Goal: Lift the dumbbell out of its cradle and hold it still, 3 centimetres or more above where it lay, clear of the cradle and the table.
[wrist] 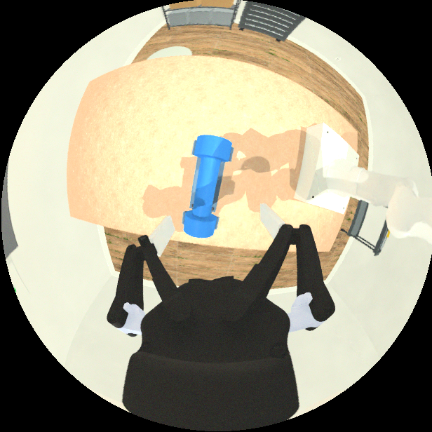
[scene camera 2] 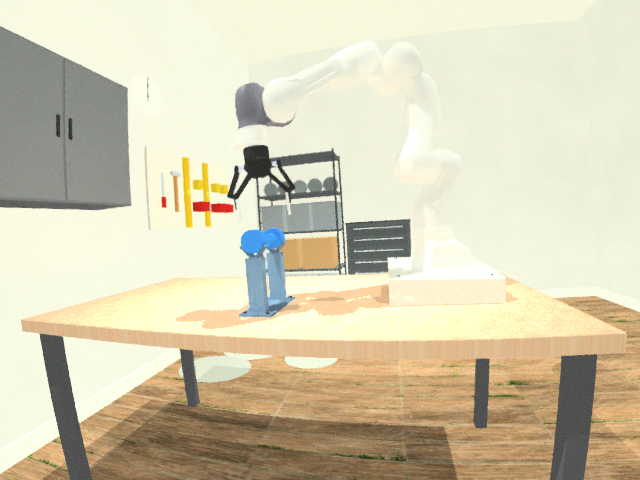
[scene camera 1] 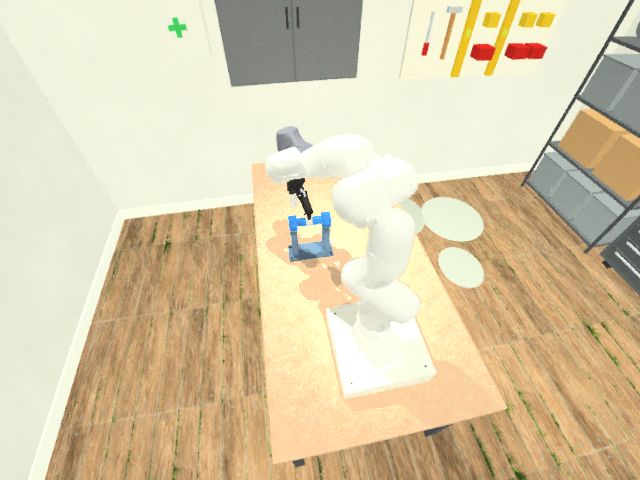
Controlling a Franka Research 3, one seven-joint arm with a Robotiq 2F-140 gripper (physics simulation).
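Observation:
A blue dumbbell [scene camera 1: 325, 219] [scene camera 2: 253, 241] [wrist: 206, 182] lies level across the tops of the two posts of a grey-blue cradle [scene camera 1: 310, 250] [scene camera 2: 256, 284], which stands on the table [scene camera 1: 299, 413] [scene camera 2: 361, 331] [wrist: 125, 110]. My gripper [scene camera 1: 301, 212] [scene camera 2: 264, 211] [wrist: 215, 217] is wide open and empty. It points down, with its fingertips above the dumbbell in scene camera 2. In the wrist view the pads appear on either side of the dumbbell's near head, with the handle running away from them at a slight slant. In scene camera 1 one finger covers part of the handle.
The white robot base [scene camera 1: 356, 382] [scene camera 2: 444, 290] [wrist: 320, 150] is on the same table, to the right of the cradle in scene camera 2. A grey wall cabinet [scene camera 1: 258, 51] [scene camera 2: 31, 118] hangs on the wall. A drawer unit [scene camera 2: 378, 248] stands beyond the table.

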